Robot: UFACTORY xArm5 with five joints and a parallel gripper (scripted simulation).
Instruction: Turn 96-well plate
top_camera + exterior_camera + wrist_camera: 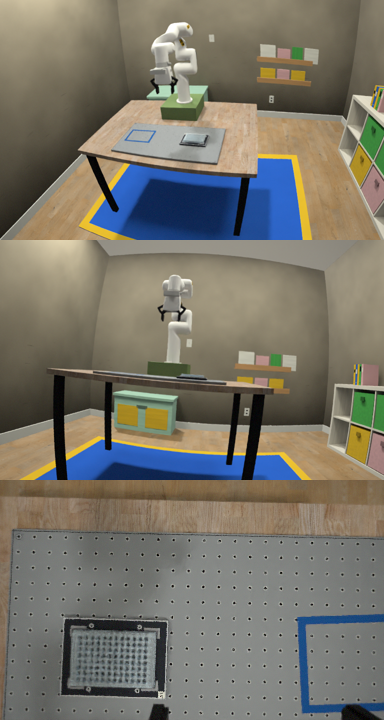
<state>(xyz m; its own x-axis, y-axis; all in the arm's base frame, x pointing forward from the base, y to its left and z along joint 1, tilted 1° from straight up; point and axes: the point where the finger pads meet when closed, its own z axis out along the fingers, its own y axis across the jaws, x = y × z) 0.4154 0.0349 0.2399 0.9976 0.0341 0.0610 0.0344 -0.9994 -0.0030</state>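
The 96-well plate is 2 cm behind my hand, 15 cm to the left of it and 31 cm below it. The rest, counted from my hand: black plate nest N1: 2 cm behind, 15 cm to the left, 32 cm below.
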